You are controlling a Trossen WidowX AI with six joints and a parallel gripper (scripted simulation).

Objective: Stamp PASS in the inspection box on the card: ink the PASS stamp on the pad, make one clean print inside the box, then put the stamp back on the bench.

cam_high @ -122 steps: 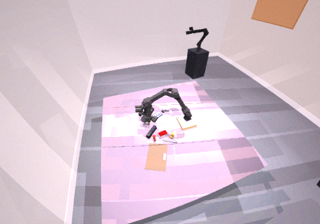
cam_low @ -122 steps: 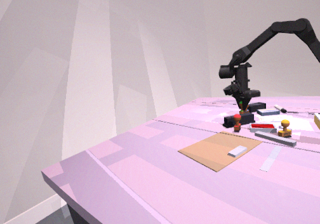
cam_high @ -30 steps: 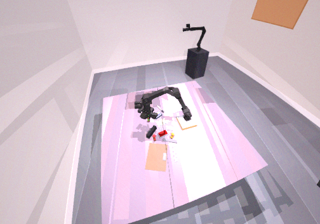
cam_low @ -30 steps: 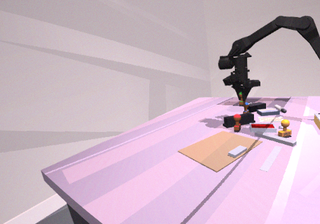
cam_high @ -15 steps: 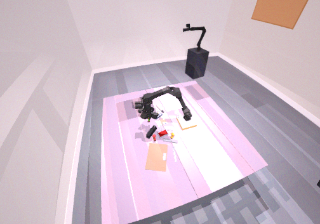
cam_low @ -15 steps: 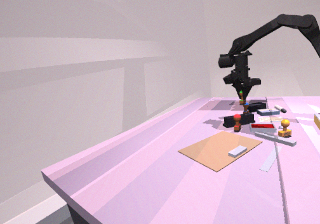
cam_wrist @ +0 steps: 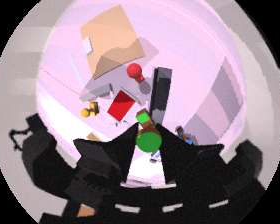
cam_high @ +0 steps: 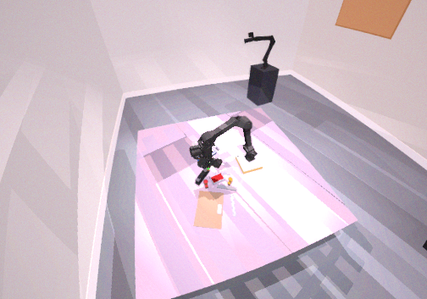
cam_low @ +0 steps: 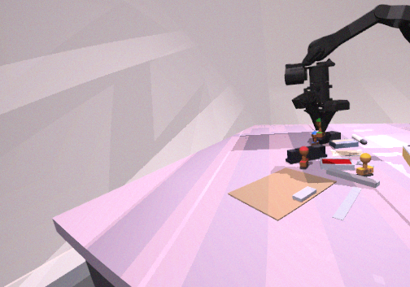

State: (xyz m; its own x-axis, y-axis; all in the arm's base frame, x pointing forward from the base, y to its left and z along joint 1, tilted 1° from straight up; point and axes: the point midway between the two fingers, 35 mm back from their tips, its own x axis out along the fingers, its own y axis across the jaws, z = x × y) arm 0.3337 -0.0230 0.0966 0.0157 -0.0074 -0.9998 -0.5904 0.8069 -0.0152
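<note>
My gripper tip is now 4 cm past the red ink pad, 6 cm to the right of it and 9 cm above it. From my gripper tip the other things lie so: green-knobbed stamp (right at my gripper tip); blue-knobbed stamp (1 cm ahead, 16 cm to the right, 8 cm below); red-knobbed stamp (5 cm ahead, 7 cm to the left, 8 cm below).
</note>
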